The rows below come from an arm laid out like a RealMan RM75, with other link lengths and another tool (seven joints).
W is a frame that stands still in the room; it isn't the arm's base.
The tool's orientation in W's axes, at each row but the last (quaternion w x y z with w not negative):
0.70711, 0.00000, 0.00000, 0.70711
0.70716, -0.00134, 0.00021, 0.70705
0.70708, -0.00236, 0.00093, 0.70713
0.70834, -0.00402, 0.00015, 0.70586
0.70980, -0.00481, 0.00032, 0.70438
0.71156, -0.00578, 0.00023, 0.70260
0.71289, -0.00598, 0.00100, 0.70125
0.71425, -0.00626, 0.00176, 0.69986
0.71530, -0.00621, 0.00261, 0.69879
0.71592, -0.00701, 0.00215, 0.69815
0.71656, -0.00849, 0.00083, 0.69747
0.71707, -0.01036, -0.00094, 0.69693
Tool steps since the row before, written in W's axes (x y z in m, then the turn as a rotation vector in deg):
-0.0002, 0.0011, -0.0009, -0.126, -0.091, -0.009
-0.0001, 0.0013, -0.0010, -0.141, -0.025, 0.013
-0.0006, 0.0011, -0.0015, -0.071, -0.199, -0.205
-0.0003, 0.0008, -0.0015, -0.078, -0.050, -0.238
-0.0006, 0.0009, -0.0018, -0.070, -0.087, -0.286
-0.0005, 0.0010, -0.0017, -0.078, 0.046, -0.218
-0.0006, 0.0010, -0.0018, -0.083, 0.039, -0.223
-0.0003, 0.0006, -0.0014, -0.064, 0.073, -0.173
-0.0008, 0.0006, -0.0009, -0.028, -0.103, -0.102
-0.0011, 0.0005, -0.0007, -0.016, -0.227, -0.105
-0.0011, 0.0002, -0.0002, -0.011, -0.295, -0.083
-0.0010, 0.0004, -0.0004, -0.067, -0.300, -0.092
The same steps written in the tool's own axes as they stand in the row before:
0.0011, 0.0002, -0.0009, -0.091, 0.126, -0.009
0.0013, 0.0001, -0.0010, -0.025, 0.141, 0.013
0.0011, 0.0006, -0.0015, -0.198, 0.071, -0.206
0.0008, 0.0003, -0.0015, -0.049, 0.079, -0.238
0.0009, 0.0006, -0.0018, -0.085, 0.071, -0.286
0.0010, 0.0005, -0.0017, 0.047, 0.080, -0.217
0.0010, 0.0006, -0.0018, 0.040, 0.085, -0.222
0.0006, 0.0003, -0.0014, 0.074, 0.067, -0.172
0.0006, 0.0008, -0.0009, -0.102, 0.026, -0.103
0.0005, 0.0011, -0.0007, -0.226, 0.011, -0.108
0.0002, 0.0011, -0.0002, -0.294, 0.004, -0.087
0.0004, 0.0010, -0.0004, -0.301, 0.060, -0.095

